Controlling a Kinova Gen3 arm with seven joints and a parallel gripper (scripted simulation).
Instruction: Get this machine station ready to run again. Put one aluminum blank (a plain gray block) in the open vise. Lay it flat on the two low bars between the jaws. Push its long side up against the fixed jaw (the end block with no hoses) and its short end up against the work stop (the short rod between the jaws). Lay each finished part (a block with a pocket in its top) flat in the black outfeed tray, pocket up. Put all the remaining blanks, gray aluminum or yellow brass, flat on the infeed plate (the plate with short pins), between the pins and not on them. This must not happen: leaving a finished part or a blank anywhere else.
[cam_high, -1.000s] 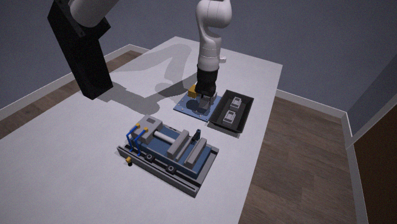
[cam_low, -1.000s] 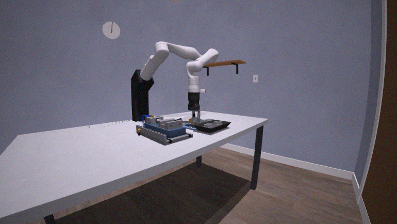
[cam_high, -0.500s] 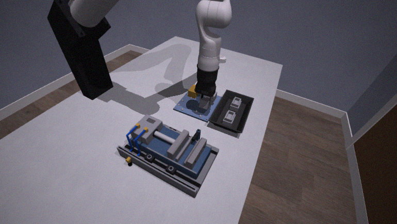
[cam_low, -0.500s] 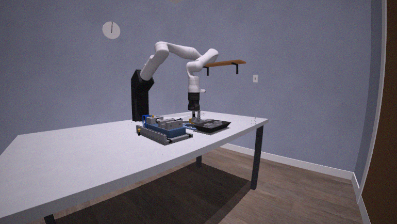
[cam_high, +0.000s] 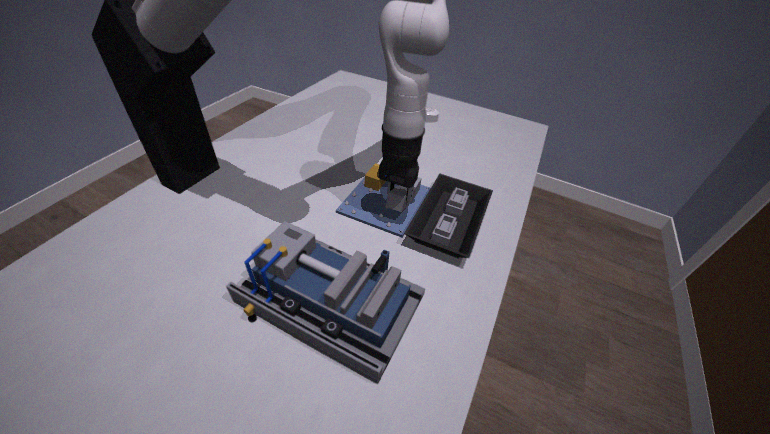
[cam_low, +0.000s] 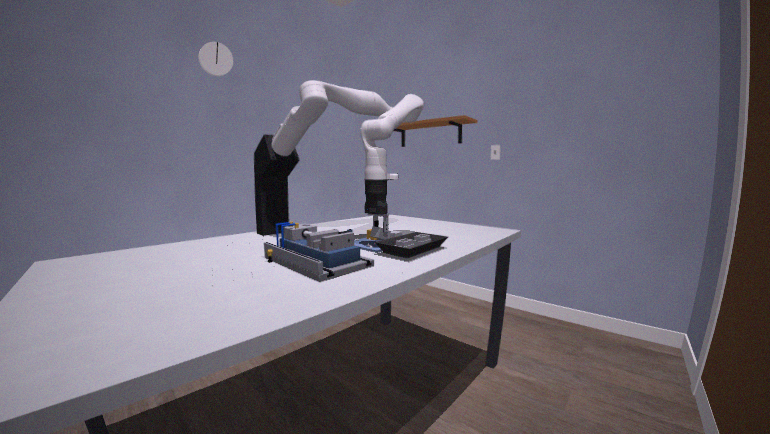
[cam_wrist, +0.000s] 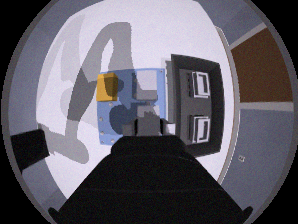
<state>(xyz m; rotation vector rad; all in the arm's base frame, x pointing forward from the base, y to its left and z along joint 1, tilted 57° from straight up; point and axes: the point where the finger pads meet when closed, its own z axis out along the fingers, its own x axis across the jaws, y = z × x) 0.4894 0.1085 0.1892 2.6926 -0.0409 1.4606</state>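
My gripper is now 3 cm above the gray aluminum blank. From my hand the other things lie so: black outfeed tray (12 cm ahead, 7 cm below, 2 cm to the left); infeed plate (7 cm below, 4 cm to the left, 4 cm behind); yellow brass blank (9 cm to the left, 8 cm behind, 5 cm below).
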